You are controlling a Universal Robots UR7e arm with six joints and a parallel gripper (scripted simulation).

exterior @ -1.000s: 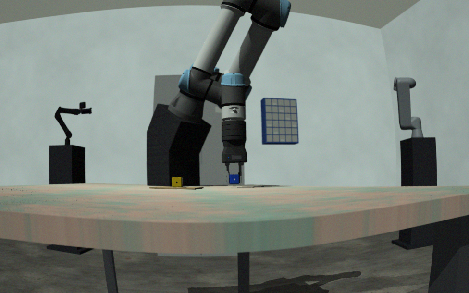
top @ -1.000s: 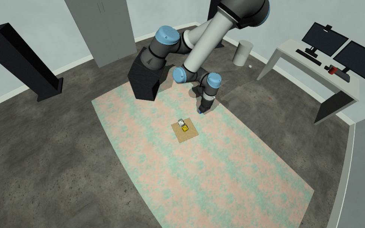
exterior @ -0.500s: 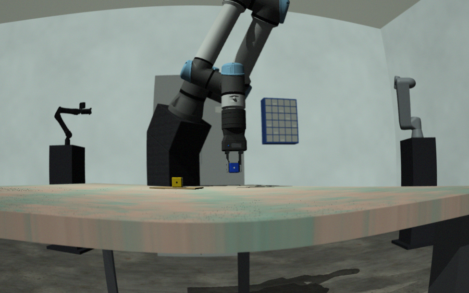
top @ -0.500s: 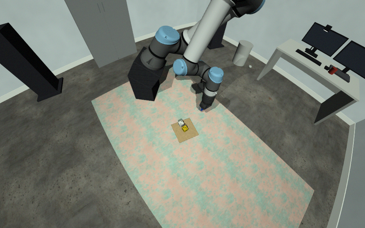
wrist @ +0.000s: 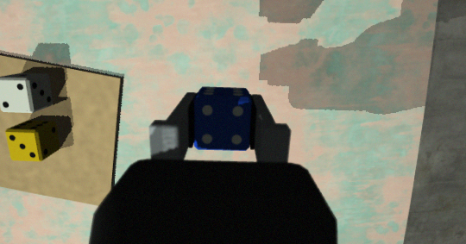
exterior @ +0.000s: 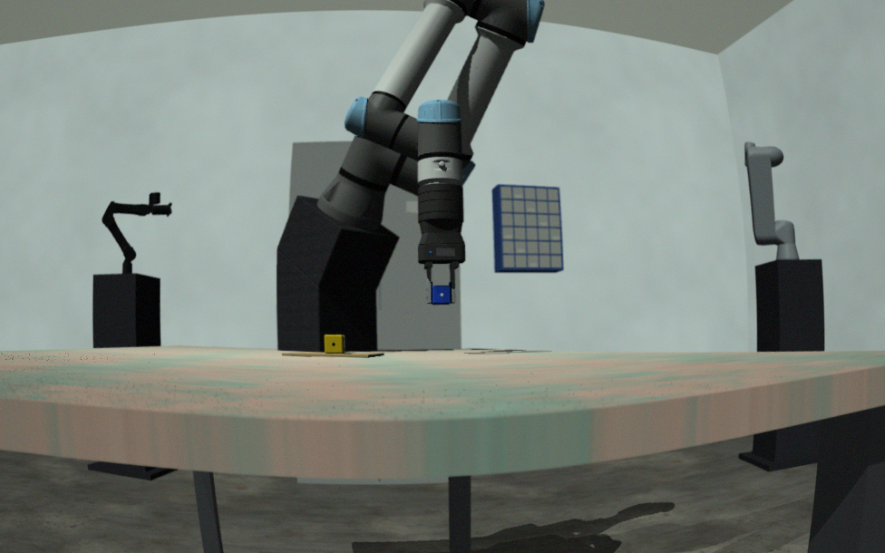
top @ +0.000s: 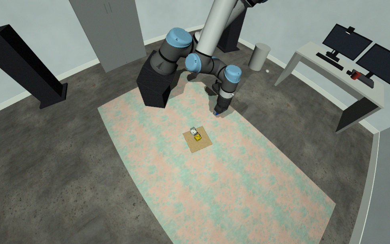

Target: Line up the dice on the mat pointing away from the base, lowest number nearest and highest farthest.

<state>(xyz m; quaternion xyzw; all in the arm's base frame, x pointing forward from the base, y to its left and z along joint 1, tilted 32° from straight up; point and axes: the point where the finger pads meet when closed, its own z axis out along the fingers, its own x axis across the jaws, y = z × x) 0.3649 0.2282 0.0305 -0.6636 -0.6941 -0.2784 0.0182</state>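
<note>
Right now my hand is 7 cm short of the yellow die, 17 cm to the left of it and 9 cm above it. Also, from my hand: white die: 3 cm ahead, 17 cm to the right, 9 cm below; blue die: right at my hand; tan mat: 7 cm ahead, 17 cm to the right, 10 cm below.
</note>
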